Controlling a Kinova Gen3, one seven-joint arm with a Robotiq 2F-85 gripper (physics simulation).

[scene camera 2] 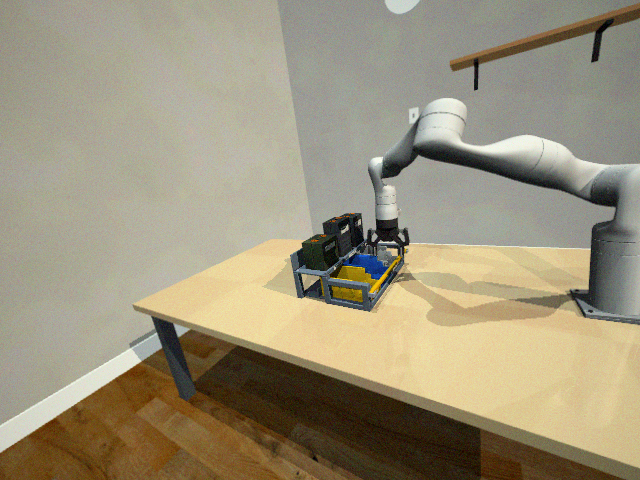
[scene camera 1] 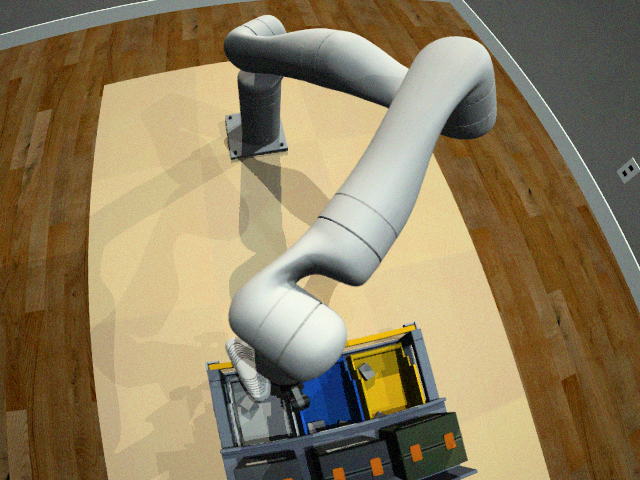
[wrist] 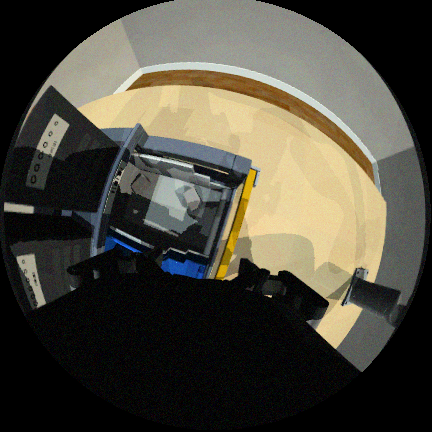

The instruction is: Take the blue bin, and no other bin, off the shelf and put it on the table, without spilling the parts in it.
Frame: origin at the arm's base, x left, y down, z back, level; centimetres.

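Seen in the pictures: gripper, fingertip midpoint: [scene camera 2: 388, 256] [wrist: 200, 262]; arm's base, origin of the base link: [scene camera 2: 615, 305] [scene camera 1: 261, 131] [wrist: 355, 290].
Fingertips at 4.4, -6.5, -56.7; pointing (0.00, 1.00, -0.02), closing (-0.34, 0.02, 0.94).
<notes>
Pixels of each thing's top centre, then the offset from my fingertips to it, as dx, dy, dz. Level surfaces: height alone.
- grey bin, middle of its top: [wrist: 148, 199] [scene camera 1: 263, 419] [scene camera 2: 373, 249] -3.4, -0.3, -8.3
- yellow bin, middle of its top: [scene camera 1: 393, 390] [scene camera 2: 349, 272] +18.7, -0.3, -4.5
- yellow rail, middle of its top: [wrist: 208, 306] [scene camera 1: 315, 350] [scene camera 2: 390, 266] +5.9, +1.3, +3.9
- tan table, its level: dy +7.8
The blue bin [scene camera 1: 328, 395] [scene camera 2: 366, 261] sits in the middle slot of the low shelf rack [scene camera 1: 215, 410] [scene camera 2: 298, 276], between a grey bin [scene camera 1: 258, 419] and a yellow bin [scene camera 1: 385, 381] [scene camera 2: 349, 275]. My gripper [scene camera 2: 388, 244] [scene camera 1: 298, 396] is open and empty. It points straight down at the rack's front edge, near the border between the grey and blue bins, and the arm mostly hides it in the overhead view. In the wrist view the grey bin [wrist: 173, 201] fills the middle, and only a strip of the blue bin [wrist: 181, 261] shows above the fingers [wrist: 197, 278].
Three dark boxes [scene camera 1: 428, 445] [scene camera 2: 319, 251] [wrist: 60, 160] stand on the rack's raised back shelf. A yellow rail [scene camera 1: 380, 335] [wrist: 238, 225] runs along the rack's front. The rack stands on a tan table [scene camera 1: 151, 190] [scene camera 2: 461, 343] that holds the arm's base [scene camera 1: 256, 143].
</notes>
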